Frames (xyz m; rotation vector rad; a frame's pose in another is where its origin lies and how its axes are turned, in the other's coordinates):
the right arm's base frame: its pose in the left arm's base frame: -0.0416 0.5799 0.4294 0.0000 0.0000 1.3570
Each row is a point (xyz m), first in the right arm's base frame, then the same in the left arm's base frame.
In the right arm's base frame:
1: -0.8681 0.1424 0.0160
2: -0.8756 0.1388 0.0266
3: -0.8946 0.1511 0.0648
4: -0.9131 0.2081 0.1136
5: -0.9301 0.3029 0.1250
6: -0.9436 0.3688 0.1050
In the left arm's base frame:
1: -0.3649 -0.2382 0.4454
2: -0.3630 -0.2463 0.4560
3: -0.3791 -0.2623 0.4942
4: -0.4387 -0.2683 0.5430
5: -0.5349 -0.2648 0.5544
6: -0.6022 -0.2640 0.5344

